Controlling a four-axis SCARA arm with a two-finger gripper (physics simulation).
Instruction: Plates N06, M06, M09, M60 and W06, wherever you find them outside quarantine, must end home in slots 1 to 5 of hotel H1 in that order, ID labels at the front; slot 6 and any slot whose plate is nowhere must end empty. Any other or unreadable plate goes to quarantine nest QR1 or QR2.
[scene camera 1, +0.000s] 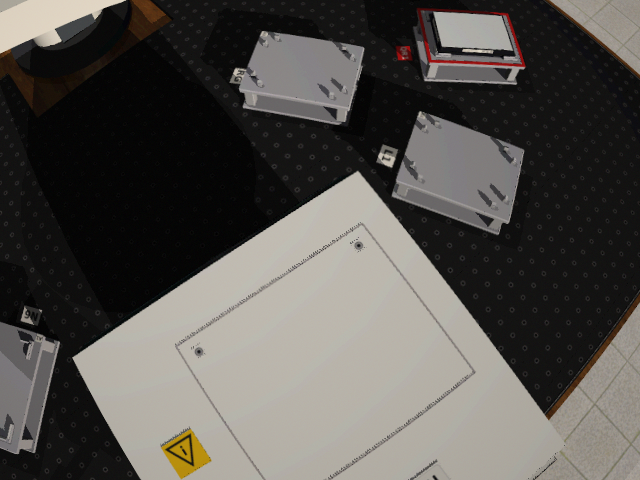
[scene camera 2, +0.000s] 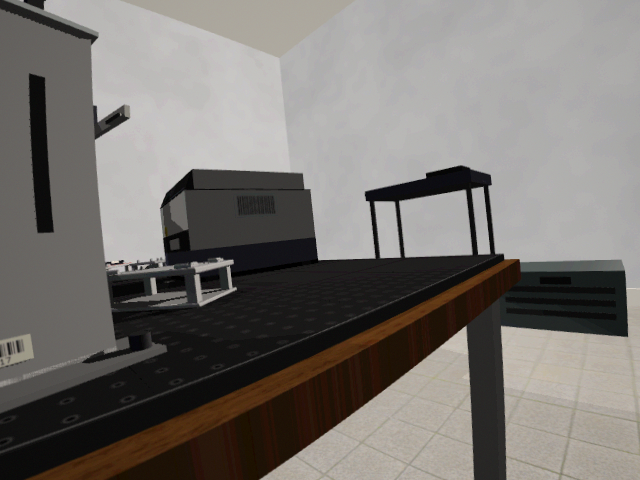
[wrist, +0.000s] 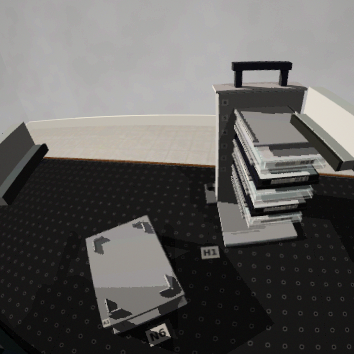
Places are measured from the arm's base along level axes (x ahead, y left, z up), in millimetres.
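Pixels of known places: gripper, fingertip midpoint: (wrist: 162, 114); arm's base, origin of the base link: (scene camera 1: 71, 27).
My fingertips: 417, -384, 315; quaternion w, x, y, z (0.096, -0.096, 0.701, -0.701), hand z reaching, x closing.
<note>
For each thing: its top centre in the pictures, then the offset to it from my fingertips, as dx, dy, dz. "spot": a spot on its surface instead.
- Hotel H1, surface spot: (wrist: 237, 238) spot: -61, -126, -295
- tall grey panel, surface spot: (scene camera 2: 67, 180) spot: -26, -249, -175
- Red-rimmed nest QR1, middle of its top: (scene camera 1: 471, 33) +150, +850, -247
- black-edged plate with a pale top, middle of its top: (scene camera 1: 473, 30) +150, +850, -238
- Nest N6, middle of its top: (scene camera 2: 166, 263) (wrist: 126, 261) +105, -26, -247
- Nests RG, middle of its top: (scene camera 1: 302, 62) +28, +597, -243
- L1, middle of its top: (scene camera 1: 465, 160) (scene camera 2: 159, 257) +296, +652, -243
- large white housing, middle of its top: (scene camera 1: 315, 415) (scene camera 2: 230, 183) +404, +286, -51
- grey instrument, surface spot: (scene camera 2: 248, 219) spot: +361, +142, -171
Hotel H1 (wrist: 237, 238) stands right of centre in the wrist view. Several stacked plates (wrist: 282, 190), clear ones and black ones, are in it with their label sides facing the camera; the IDs are too small to read. A tall grey panel (scene camera 2: 67, 180) at the left of scene camera 2 looks like its back. Red-rimmed nest QR1 (scene camera 1: 475, 60) holds a black-edged plate with a pale top (scene camera 1: 473, 32); its ID is unreadable. QR2 does not show. My gripper (wrist: 162, 114) is open and empty, its fingers wide apart; one finger also shows beside the panel in scene camera 2.
Nest N6 (wrist: 130, 270) (scene camera 1: 15, 382) is bare, left of H1. Nests RG (scene camera 1: 305, 69) and L1 (scene camera 1: 462, 165) are bare too. A large white housing (scene camera 1: 320, 330) fills the foreground of scene camera 1. A grey instrument (scene camera 2: 248, 219) stands on the bench behind the nests.
</note>
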